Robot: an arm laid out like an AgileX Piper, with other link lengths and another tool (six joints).
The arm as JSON. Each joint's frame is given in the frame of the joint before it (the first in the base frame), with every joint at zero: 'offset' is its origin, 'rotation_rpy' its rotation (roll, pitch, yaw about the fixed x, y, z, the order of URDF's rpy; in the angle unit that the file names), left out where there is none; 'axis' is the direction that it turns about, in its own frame. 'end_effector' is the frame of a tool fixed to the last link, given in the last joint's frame.
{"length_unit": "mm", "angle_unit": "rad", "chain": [
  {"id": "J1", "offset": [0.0, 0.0, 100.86], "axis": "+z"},
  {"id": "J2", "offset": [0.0, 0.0, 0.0], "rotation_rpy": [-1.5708, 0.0, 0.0], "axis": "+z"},
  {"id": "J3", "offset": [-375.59, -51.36, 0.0], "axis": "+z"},
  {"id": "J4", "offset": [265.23, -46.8, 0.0], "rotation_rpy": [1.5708, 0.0, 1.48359], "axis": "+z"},
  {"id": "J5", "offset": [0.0, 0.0, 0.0], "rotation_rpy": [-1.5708, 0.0, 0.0], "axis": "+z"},
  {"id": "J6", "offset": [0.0, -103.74, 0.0], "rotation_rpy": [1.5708, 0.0, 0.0], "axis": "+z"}
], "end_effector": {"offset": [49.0, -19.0, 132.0], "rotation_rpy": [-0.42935, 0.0, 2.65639]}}
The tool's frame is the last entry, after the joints.
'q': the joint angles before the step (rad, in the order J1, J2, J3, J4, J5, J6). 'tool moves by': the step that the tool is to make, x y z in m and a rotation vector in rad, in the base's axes. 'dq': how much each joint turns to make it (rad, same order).
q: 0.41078 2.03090 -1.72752 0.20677 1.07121 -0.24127
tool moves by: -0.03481 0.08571 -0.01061 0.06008 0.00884 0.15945
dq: 0.15337 0.02986 -0.00722 0.07063 -0.03717 -0.03293
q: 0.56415 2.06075 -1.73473 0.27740 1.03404 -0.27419
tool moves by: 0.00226 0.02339 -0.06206 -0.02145 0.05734 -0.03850
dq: 0.03186 0.11865 0.00554 0.00585 -0.07940 0.05116
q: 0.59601 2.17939 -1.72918 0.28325 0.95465 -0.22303
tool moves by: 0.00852 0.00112 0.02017 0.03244 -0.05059 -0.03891
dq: -0.00496 -0.03658 0.00001 -0.00792 -0.03155 0.03059
